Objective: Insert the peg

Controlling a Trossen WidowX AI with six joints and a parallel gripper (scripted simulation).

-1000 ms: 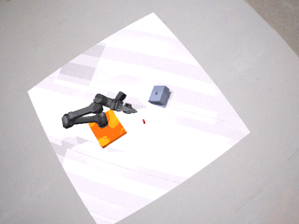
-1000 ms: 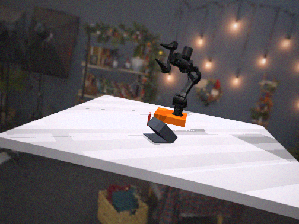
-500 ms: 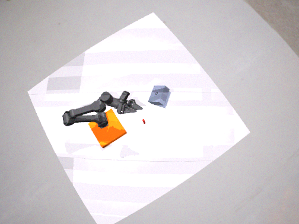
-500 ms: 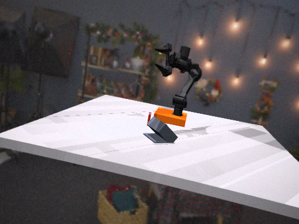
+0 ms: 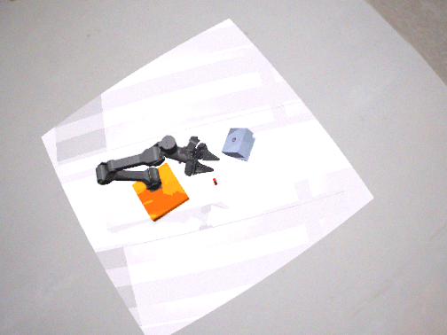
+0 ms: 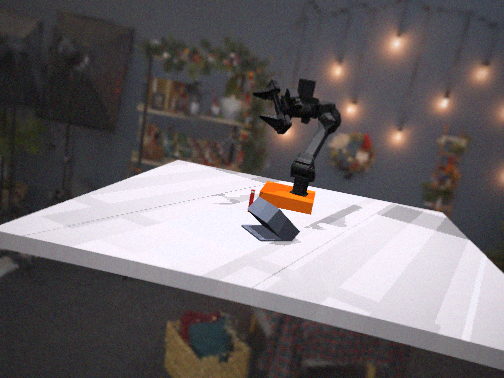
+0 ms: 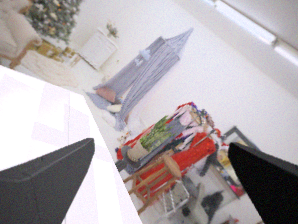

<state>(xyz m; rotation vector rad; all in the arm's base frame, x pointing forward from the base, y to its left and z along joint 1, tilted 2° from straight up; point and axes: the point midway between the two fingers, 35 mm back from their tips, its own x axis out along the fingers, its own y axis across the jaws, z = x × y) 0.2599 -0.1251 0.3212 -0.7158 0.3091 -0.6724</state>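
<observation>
Right now my gripper tip is 31 cm above the red peg, 3 cm to the right of it and 2 cm past it. Also, from my gripper tip: sloped panel (32 cm below, 16 cm to the left, 15 cm ahead); then flat grey foot (36 cm below, 16 cm ahead, 15 cm to the left).
</observation>
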